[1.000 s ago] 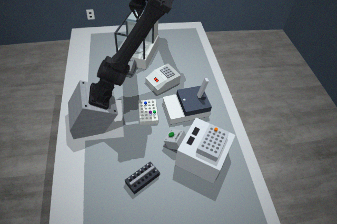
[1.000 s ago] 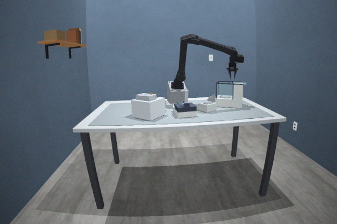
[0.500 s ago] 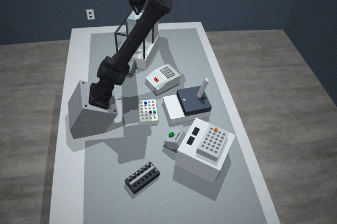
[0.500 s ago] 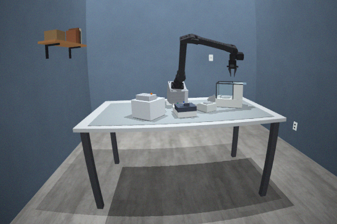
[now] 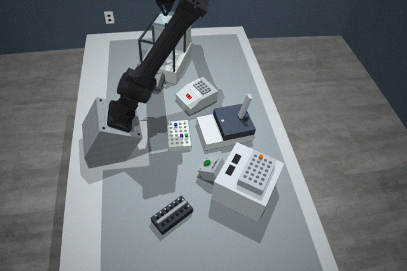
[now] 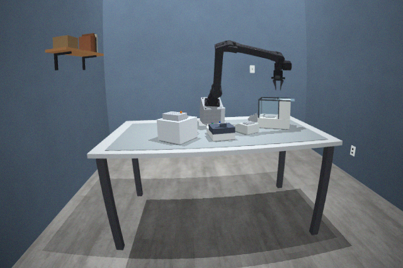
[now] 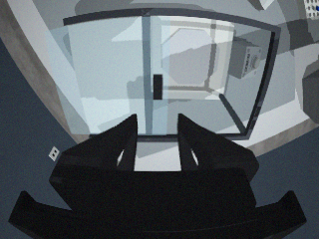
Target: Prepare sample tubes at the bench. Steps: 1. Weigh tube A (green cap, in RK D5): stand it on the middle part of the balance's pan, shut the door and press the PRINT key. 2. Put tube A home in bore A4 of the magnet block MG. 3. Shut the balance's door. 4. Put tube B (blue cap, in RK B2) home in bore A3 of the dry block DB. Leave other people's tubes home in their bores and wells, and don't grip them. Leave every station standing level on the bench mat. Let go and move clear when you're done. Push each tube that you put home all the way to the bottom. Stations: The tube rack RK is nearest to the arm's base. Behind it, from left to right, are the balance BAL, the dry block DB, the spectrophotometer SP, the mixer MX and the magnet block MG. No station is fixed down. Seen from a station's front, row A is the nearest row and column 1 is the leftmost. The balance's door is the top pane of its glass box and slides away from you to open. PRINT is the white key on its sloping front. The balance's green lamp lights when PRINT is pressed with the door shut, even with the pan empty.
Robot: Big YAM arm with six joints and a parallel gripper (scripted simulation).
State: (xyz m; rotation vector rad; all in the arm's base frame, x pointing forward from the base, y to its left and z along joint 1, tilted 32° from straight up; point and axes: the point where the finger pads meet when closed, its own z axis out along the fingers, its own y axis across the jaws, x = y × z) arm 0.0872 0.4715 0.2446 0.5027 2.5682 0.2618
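Now: hand 1 cm short of the balance door, 3 cm to the right of it and 7 cm above it. The rest, counted from my hand: white tube rack 4 cm ahead, 47 cm to the right, 27 cm below; then dry block DB 13 cm ahead, 27 cm to the right, 25 cm below; then tube B 3 cm ahead, 44 cm to the right, 25 cm below.
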